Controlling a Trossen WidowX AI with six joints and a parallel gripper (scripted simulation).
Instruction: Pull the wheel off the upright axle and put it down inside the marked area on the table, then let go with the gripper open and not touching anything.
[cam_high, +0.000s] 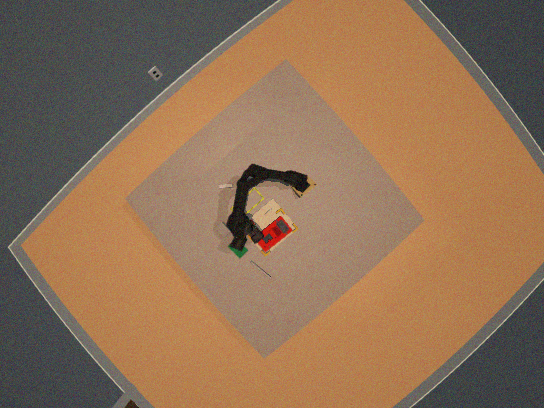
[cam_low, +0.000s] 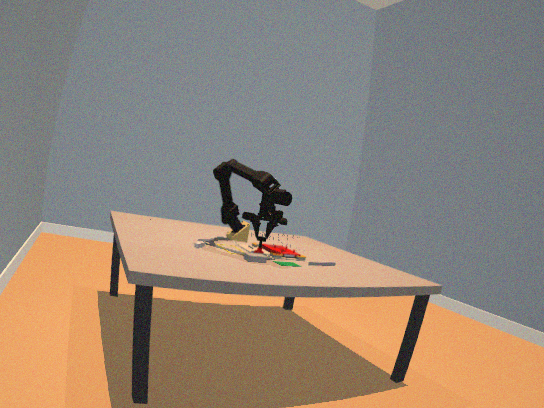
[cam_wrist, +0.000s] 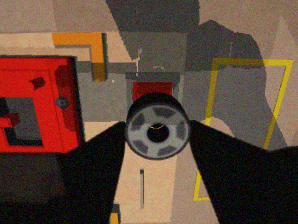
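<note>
The axle lies 4 cm below my gripper tip. Round my gripper tip: thin dark rod: 15 cm ahead, 23 cm to the left, 6 cm below; then green tile: 16 cm ahead, 5 cm to the left, 7 cm below; then wheel: right at my gripper tip.
</note>
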